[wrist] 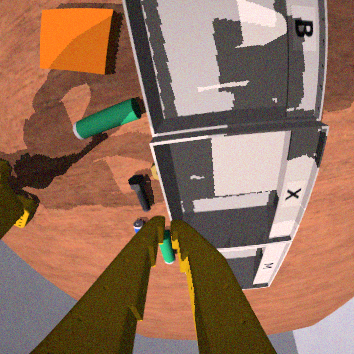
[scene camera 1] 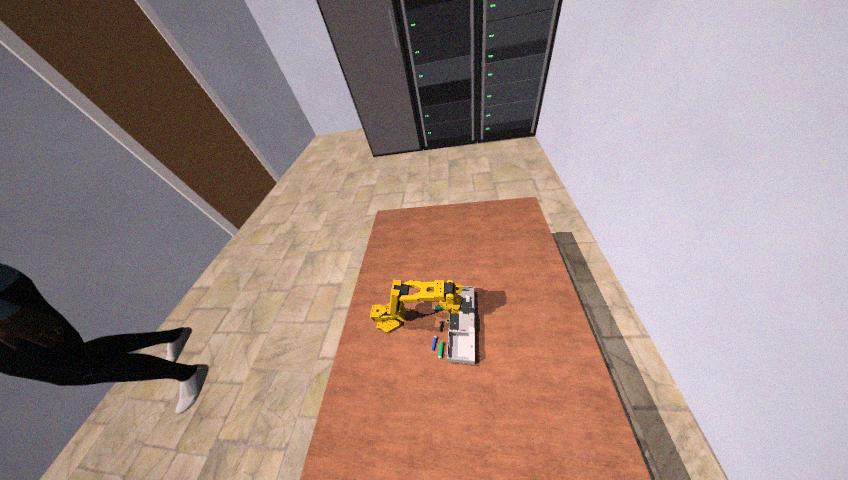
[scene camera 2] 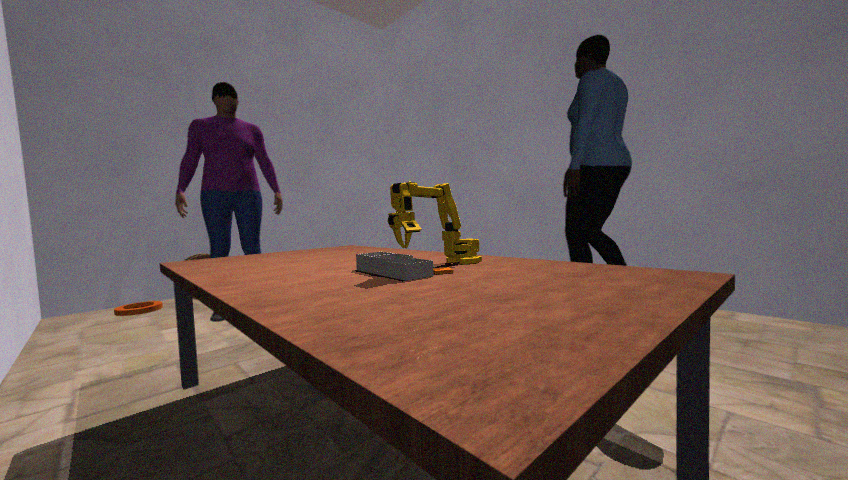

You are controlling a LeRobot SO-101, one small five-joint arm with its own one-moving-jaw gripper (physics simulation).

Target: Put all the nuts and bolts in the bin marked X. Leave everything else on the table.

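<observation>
Through the wrist view I see a green cylinder (wrist: 128, 110) and an orange block (wrist: 85, 43), and that same view gives me a three-compartment bin tray (wrist: 233, 101) as well. In scene camera 2 I find the tray (scene camera 2: 400, 266). Scene camera 1 has it too, with the tray (scene camera 1: 461, 339) in its frame.
</observation>
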